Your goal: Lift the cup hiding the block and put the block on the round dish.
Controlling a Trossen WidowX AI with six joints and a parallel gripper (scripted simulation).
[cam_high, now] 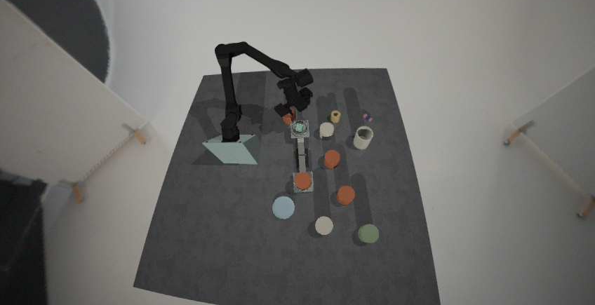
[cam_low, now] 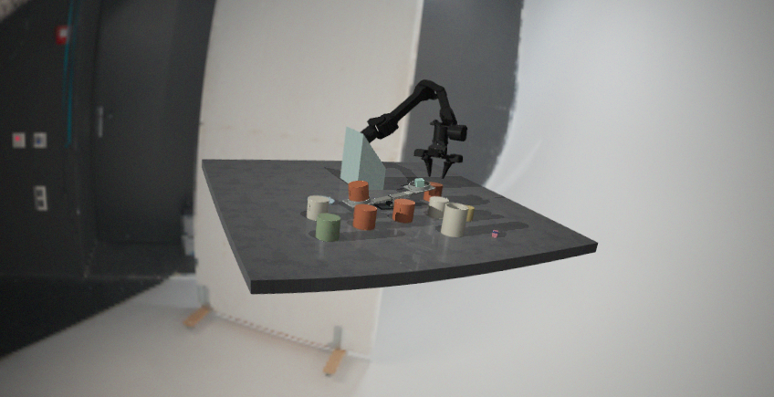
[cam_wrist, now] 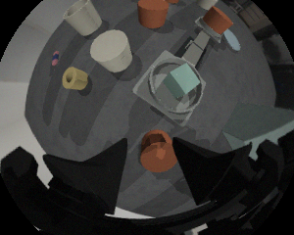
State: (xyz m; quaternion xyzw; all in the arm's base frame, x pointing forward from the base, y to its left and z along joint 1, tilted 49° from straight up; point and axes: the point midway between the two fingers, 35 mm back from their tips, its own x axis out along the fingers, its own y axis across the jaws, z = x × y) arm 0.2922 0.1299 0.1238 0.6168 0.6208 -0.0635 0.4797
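Right now my gripper tip is 80 mm to the left of the pale green block, 20 mm above it and 10 mm short of it. Also, from my gripper tip: orange cup (70 mm below, 50 mm to the left, 50 mm behind); cream cup (310 mm ahead, 150 mm to the right, 60 mm below); yellow ring (200 mm ahead, 80 mm below, 10 mm to the left).
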